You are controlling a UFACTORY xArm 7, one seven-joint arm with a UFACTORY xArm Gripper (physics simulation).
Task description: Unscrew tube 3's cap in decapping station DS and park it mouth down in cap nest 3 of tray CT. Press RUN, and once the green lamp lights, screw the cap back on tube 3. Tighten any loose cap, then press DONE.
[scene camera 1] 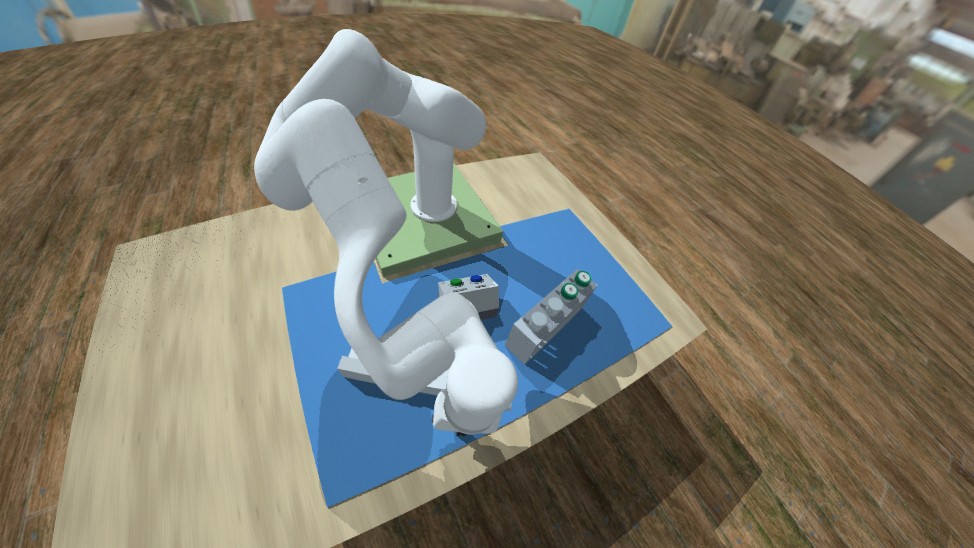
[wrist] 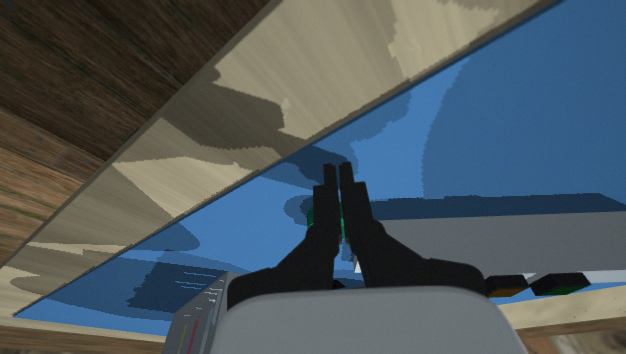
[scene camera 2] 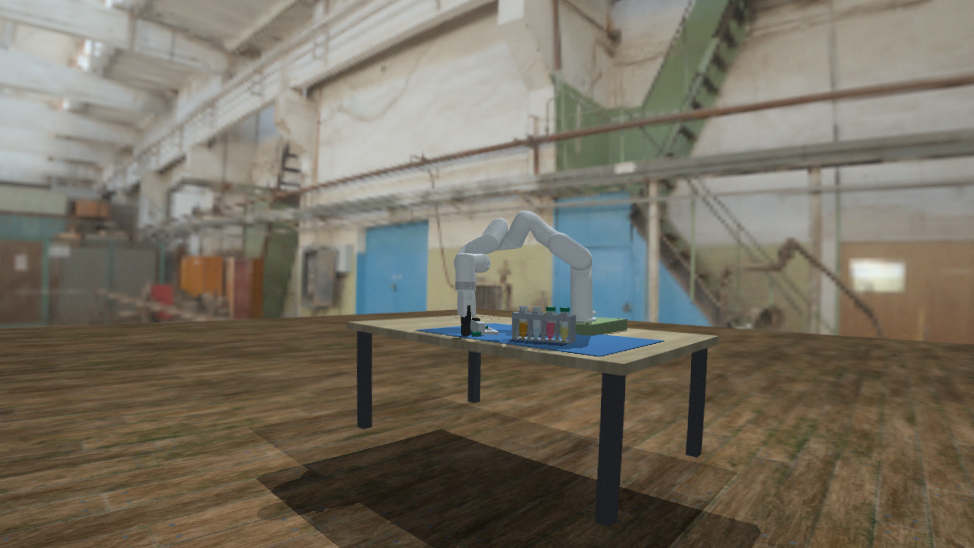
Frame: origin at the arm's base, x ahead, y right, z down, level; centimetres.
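Seen in the pictures: gripper, between the fingertips: [wrist: 337, 178] [scene camera 2: 465, 335]; arm's base, origin of its link: [scene camera 1: 433, 206] [scene camera 2: 581, 320].
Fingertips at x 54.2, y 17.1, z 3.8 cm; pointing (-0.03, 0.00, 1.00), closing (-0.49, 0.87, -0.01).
Note:
Offsets run from my fingertips to a thing's top centre. Level surfaces: height alone.
My gripper [wrist: 337, 178] [scene camera 2: 466, 325] is shut with nothing between its fingers. It hangs low over the blue mat @(dz +0.1 cm) [wrist: 526, 109] [scene camera 1: 353, 436] near the table's front edge. A green cap @(dx -3.1, dy -2.7, dz -1.3 cm) [wrist: 310, 218] lies on the mat right behind the closed fingers, mostly hidden by them. The grey cap tray CT @(dx -15.3, dy +5.6, dz -5.3 cm) [wrist: 504, 241] [scene camera 1: 348, 368] lies just beside it. In scene camera 1 the wrist hides the gripper and the cap. The decapping station DS @(dx -11.6, dy -27.3, dz -10.2 cm) [scene camera 1: 527, 340] [scene camera 2: 542, 325] holds a row of tubes; two @(dx -13.8, dy -34.8, dz -12.1 cm) [scene camera 1: 582, 277] @(dx -12.3, dy -29.8, dz -12.1 cm) [scene camera 1: 569, 291] carry green caps and the other two tops look grey.
The button box @(dx -23.7, dy -12.8, dz -8.3 cm) [scene camera 1: 485, 297] with a green button @(dx -26.2, dy -11.0, dz -7.4 cm) [scene camera 1: 456, 282] and a blue button @(dx -25.5, dy -15.4, dz -7.4 cm) [scene camera 1: 475, 278] stands between the tray and the station. The arm's green base plate [scene camera 1: 442, 245] is behind it. The table edge [wrist: 244, 145] runs close to the gripper.

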